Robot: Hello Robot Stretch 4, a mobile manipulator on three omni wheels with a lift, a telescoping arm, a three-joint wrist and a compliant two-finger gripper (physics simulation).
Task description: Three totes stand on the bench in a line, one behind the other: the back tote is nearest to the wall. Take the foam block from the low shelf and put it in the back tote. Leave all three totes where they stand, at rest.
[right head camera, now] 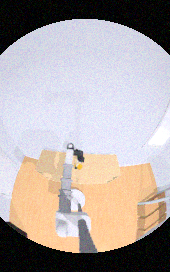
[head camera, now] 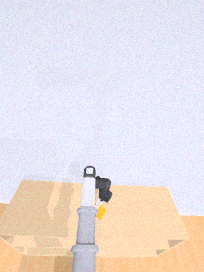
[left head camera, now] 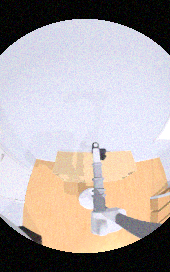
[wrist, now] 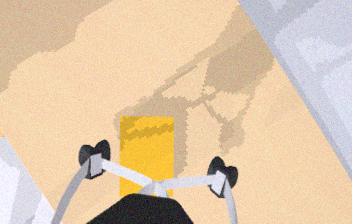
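Where they show: gripper, fingertip midpoint: (right head camera: 79,164) (head camera: 100,208) (wrist: 159,161); robot's base, origin of the base link: (right head camera: 73,198) (left head camera: 90,197).
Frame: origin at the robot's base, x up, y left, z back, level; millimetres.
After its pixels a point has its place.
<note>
The yellow foam block (head camera: 101,212) {x 628, y -95, z -456 mm} (right head camera: 79,166) {x 628, y -94, z -457 mm} (wrist: 142,145) {x 628, y -60, z -480 mm} lies on the pale wooden top of the low shelf (head camera: 145,215) {x 583, y -412, z -456 mm} (left head camera: 117,165) {x 583, y -365, z -438 mm} (right head camera: 102,167) {x 583, y -412, z -459 mm} (wrist: 300,150) {x 583, y -194, z -648 mm}. My gripper (wrist: 159,161) {x 621, y -87, z -485 mm} is open and empty, pointing down over the block. In the wrist view one fingertip shows on each side of the block, with a gap to it, and the block's long sides run up the view. The gripper's body hides the block's near end; how high the fingertips are above the board is hard to tell. The three totes and the bench do not show.
My extended arm (head camera: 86,225) {x 1035, y 0, z -253 mm} (left head camera: 97,175) {x 1035, y 2, z -213 mm} (right head camera: 66,182) {x 1038, y -8, z -173 mm} reaches over the shelf and hides part of its top. The wall (head camera: 100,100) {x 1273, y -32, z -748 mm} rises directly behind the shelf. Brown boxes (right head camera: 149,219) stand in a rack on the right. A dark object (left head camera: 31,234) is at the lower left.
</note>
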